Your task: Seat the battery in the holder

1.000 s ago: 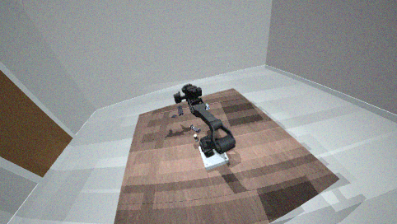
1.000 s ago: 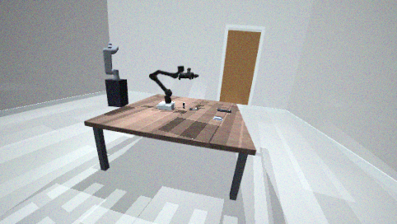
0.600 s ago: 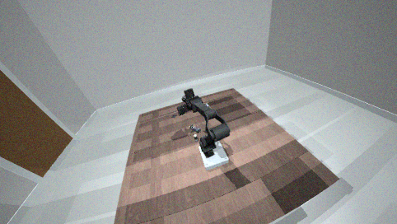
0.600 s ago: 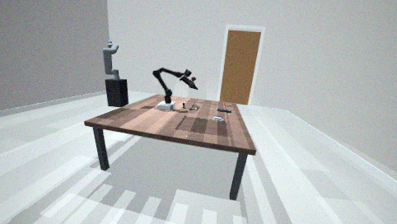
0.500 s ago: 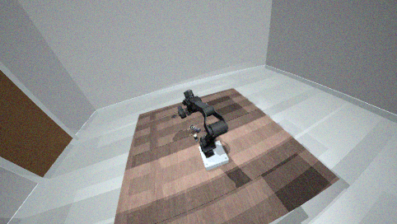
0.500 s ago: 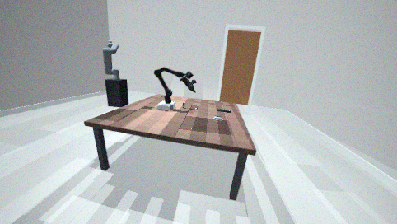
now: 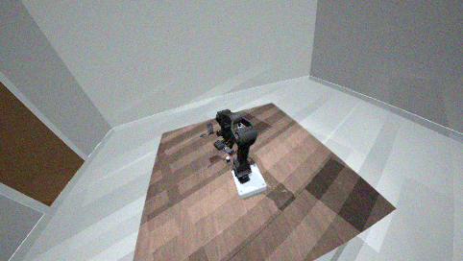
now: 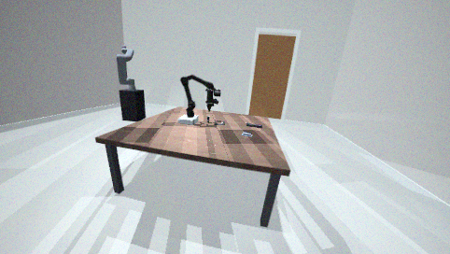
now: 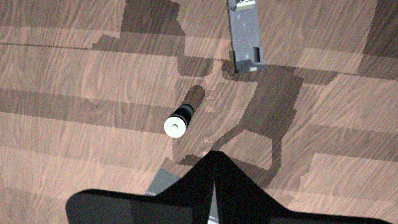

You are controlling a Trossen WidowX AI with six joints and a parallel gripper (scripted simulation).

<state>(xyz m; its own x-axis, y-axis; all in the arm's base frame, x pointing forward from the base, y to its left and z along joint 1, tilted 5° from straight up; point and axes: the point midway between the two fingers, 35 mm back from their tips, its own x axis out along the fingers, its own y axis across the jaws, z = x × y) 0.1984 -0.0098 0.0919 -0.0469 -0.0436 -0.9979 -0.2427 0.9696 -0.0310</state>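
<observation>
Now: gripper tip 1 cm past the battery, 4 cm to the right of it and 9 cm above it.
</observation>
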